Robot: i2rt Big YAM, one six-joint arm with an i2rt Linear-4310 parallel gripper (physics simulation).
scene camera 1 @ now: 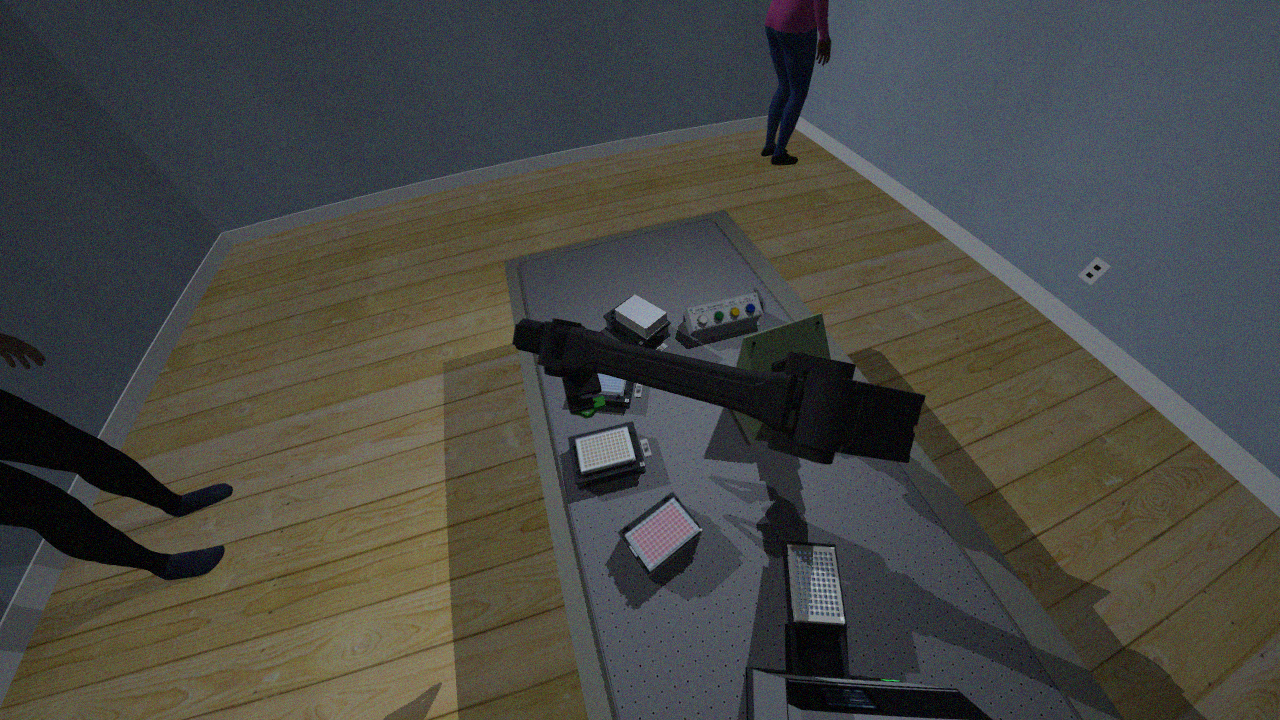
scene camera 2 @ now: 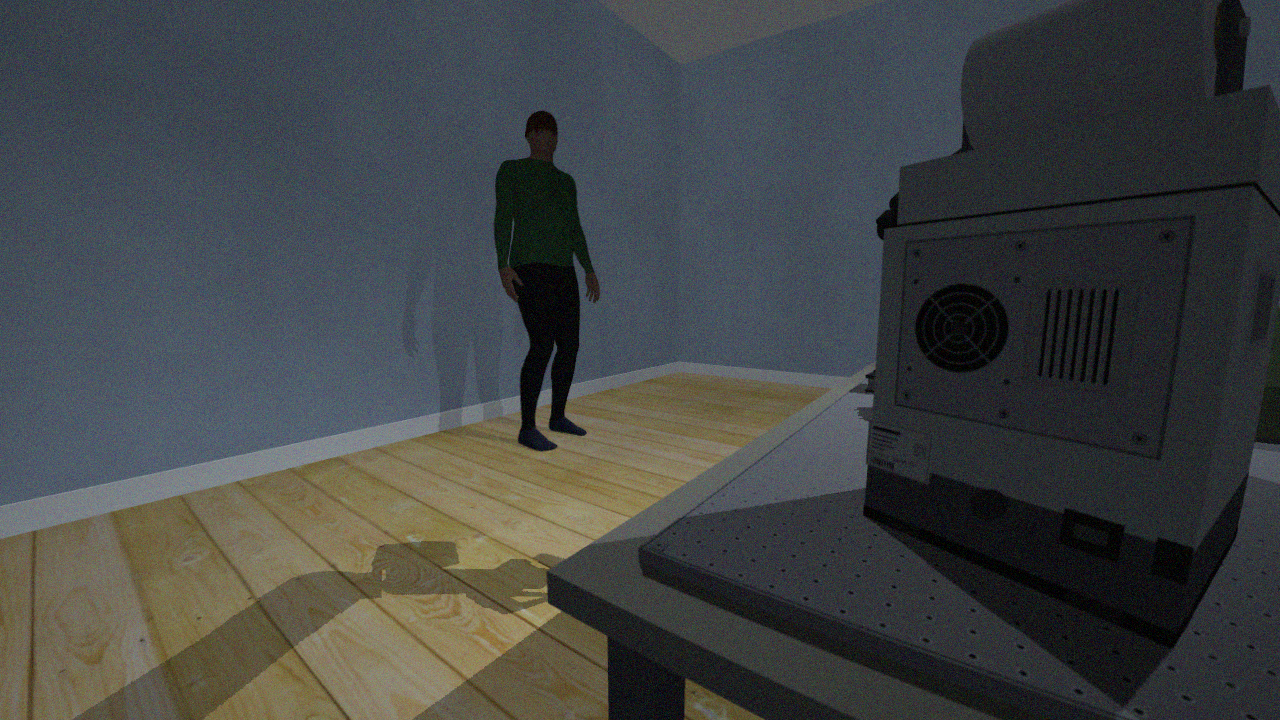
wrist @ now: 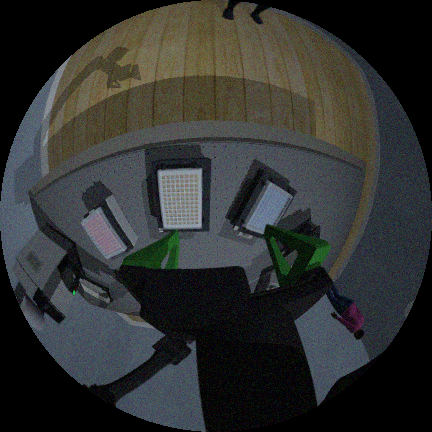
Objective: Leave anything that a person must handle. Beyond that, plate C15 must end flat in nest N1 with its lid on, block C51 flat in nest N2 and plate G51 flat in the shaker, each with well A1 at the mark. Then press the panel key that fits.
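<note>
My gripper is open and empty, above the table beside the pale blue plate. A cream-welled plate lies flat in a dark nest, nest N1. The pale blue plate sits in another dark nest, partly hidden by the arm in scene camera 1. A white-topped piece sits on a third nest behind it. A pink plate rests on a dark-sided unit. A silver gridded piece is by the large instrument. Plate codes and A1 marks are unreadable.
The key panel has white, green, yellow and blue keys. A green board stands near the arm. The instrument is at the table's end. People stand on the floor around the table.
</note>
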